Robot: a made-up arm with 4 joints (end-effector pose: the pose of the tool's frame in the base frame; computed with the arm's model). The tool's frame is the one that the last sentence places.
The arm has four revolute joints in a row. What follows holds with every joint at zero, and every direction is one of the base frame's. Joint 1 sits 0.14 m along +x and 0.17 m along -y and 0.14 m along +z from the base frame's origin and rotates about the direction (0.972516, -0.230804, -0.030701), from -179.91 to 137.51 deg. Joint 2 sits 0.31 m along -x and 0.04 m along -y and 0.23 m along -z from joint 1 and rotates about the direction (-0.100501, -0.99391, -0.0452), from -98.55 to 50.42 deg. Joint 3 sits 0.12 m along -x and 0.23 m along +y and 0.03 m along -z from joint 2 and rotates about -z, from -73.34 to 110.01 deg. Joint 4 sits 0.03 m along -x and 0.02 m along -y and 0.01 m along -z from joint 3 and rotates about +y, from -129.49 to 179.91 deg. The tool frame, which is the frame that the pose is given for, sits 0.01 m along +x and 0.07 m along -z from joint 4; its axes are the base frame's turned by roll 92.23, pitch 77.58 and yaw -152.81 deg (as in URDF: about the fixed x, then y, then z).
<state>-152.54 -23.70 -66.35 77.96</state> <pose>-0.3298 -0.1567 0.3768 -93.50 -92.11 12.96</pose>
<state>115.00 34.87 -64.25 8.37</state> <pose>-0.1109 0.2397 0.3825 -79.02 -32.40 31.37</pose>
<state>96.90 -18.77 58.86 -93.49</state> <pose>-0.2411 0.1443 0.2214 -17.32 46.64 22.96</pose>
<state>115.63 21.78 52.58 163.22</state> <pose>-0.2925 0.1568 0.3847 -11.28 94.99 -94.66</pose>
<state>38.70 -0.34 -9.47 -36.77</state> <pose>-0.2198 0.1891 -0.0597 -79.60 10.00 59.89</pose>
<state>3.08 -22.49 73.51 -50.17</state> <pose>-0.3188 -0.0019 -0.1008 -60.79 108.08 15.79</pose>
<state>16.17 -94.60 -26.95 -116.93</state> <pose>-0.1414 0.0276 0.0601 -55.50 16.97 75.11</pose>
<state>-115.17 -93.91 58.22 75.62</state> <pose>-0.2607 -0.1461 0.0242 81.06 91.46 -58.06</pose>
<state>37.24 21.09 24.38 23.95</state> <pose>-0.2298 0.2454 -0.1243 -38.24 36.11 90.70</pose>
